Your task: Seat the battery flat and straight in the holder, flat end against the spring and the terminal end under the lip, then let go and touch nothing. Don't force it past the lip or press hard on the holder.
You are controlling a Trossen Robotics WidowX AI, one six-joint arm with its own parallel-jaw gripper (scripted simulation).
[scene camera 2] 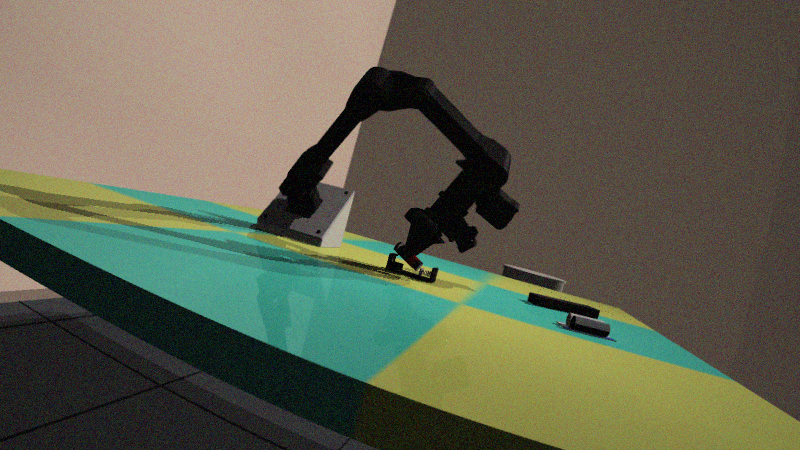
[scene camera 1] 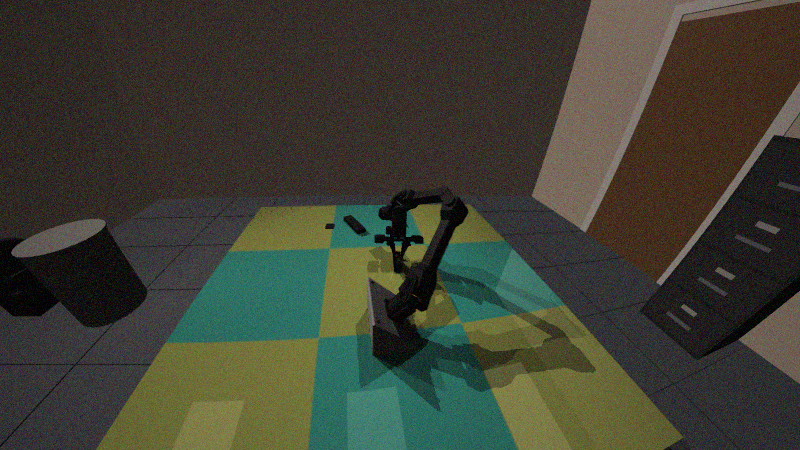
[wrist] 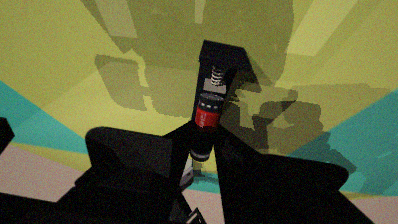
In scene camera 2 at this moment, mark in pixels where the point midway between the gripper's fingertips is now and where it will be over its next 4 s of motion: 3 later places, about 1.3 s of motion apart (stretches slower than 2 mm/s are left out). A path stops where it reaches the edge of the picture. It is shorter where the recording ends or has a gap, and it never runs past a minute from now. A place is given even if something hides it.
My gripper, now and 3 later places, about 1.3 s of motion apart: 405,258; 412,263; 414,267; 413,270
